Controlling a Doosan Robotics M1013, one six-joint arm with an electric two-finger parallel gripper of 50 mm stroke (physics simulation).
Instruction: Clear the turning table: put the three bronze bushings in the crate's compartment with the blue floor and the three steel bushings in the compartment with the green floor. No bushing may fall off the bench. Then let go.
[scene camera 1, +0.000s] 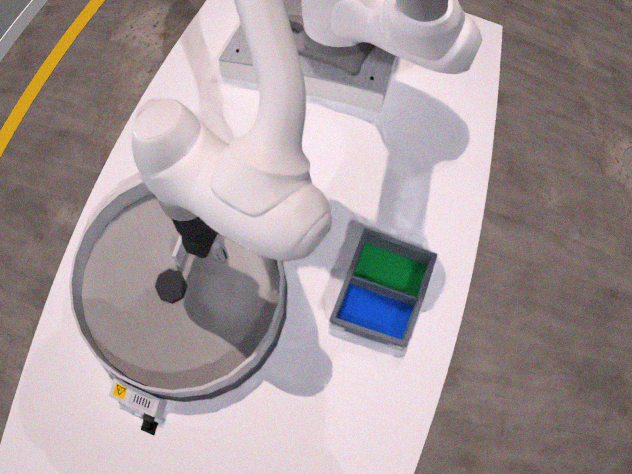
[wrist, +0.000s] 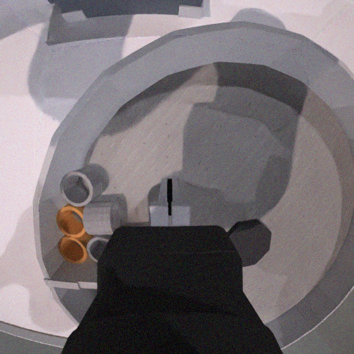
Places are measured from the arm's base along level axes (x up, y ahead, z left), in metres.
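Pixels of known places: gripper, fingertip midpoint: (scene camera 1: 221, 256); arm's base, link origin: (scene camera 1: 337, 40).
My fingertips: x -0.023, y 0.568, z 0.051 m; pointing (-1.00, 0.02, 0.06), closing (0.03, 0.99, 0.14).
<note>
For each thing: its top centre in the pictures, then the offset to it from my fingertips. "pt": a spot on its surface instead.
- turning table, top centre: (scene camera 1: 170, 285) dz -0.056, dx +0.007, dy +0.098 m
- crate, top centre: (scene camera 1: 386, 286) dz +0.285, dx -0.004, dy -0.091 m
- dark hub, top centre: (scene camera 1: 170, 285) dz -0.056, dx +0.007, dy +0.098 m
- raised rim, surface spot: (scene camera 1: 77, 285) pt dz -0.230, dx +0.017, dy +0.205 m
My gripper (scene camera 1: 182, 264) (wrist: 169, 189) is shut and empty above the turning table (scene camera 1: 127, 326) (wrist: 315, 165). At the table's left edge in the wrist view, a steel bushing (wrist: 96, 179) shows its open end. Below it are a bronze bushing (wrist: 71, 221) and, beside that, a steel bushing (wrist: 102, 218) showing its side. Lower are another bronze bushing (wrist: 73, 250) and a steel bushing (wrist: 97, 249) partly hidden by the gripper body. A third bronze bushing does not show. The crate (scene camera 1: 368, 333) (wrist: 85, 31) shows its green floor (scene camera 1: 390, 267) and blue floor (scene camera 1: 375, 311) bare.
A dark hub (scene camera 1: 171, 285) (wrist: 251, 242) stands in the table's middle, close to the gripper. A raised rim (scene camera 1: 77, 285) (wrist: 65, 160) surrounds the table. A pale thin plate (wrist: 65, 284) lies near the lower bushings. The arm hides the bushings in the scene view.
</note>
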